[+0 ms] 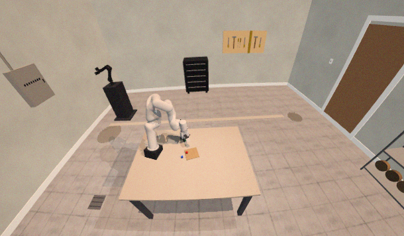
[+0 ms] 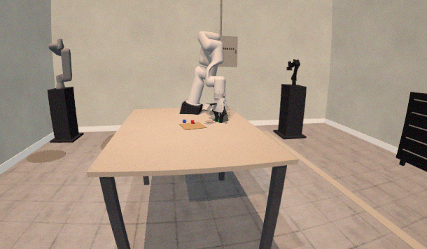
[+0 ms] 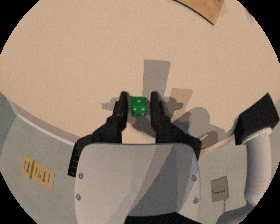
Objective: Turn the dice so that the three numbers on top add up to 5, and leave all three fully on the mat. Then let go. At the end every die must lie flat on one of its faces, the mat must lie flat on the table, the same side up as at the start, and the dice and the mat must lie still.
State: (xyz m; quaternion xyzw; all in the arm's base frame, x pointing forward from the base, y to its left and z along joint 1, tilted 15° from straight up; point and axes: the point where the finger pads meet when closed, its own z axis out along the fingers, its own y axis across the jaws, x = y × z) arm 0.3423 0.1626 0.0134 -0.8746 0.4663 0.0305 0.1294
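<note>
Right now my hand is 10 mm to the right of the green die and 10 mm above it. From my hand the other things lie so: red die: 30 mm ahead, 180 mm to the right, 10 mm below; then blue die: 10 mm behind, 240 mm to the right, 10 mm below; then brown mat: 80 mm ahead, 190 mm to the right, 20 mm below.
</note>
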